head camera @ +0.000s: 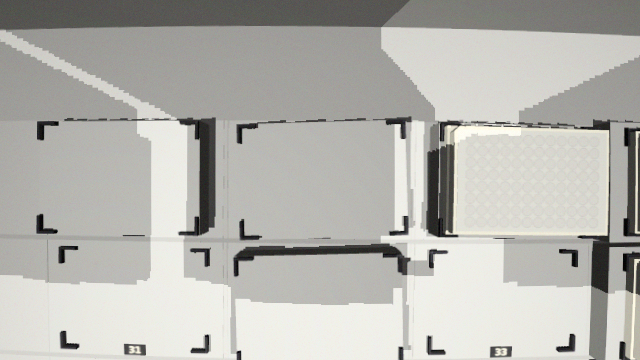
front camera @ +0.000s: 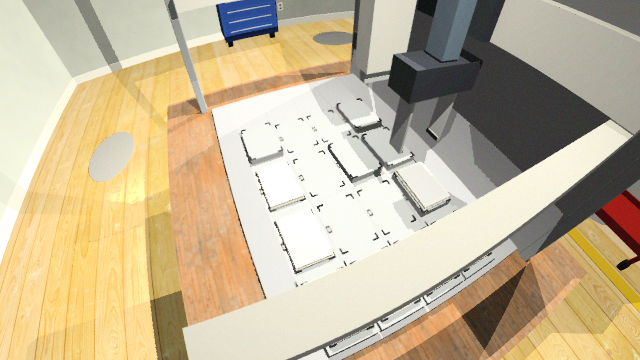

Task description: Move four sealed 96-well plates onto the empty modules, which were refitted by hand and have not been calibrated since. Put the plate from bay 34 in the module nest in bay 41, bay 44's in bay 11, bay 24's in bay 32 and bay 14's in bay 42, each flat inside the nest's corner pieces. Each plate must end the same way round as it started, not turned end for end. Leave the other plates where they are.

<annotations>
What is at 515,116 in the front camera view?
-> A grey wall.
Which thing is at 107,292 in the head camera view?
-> A bay 31 nest.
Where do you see a bay 32 nest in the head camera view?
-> At 335,296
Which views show the gripper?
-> The front camera view only.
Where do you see a bay 41 nest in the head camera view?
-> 96,177
</annotations>
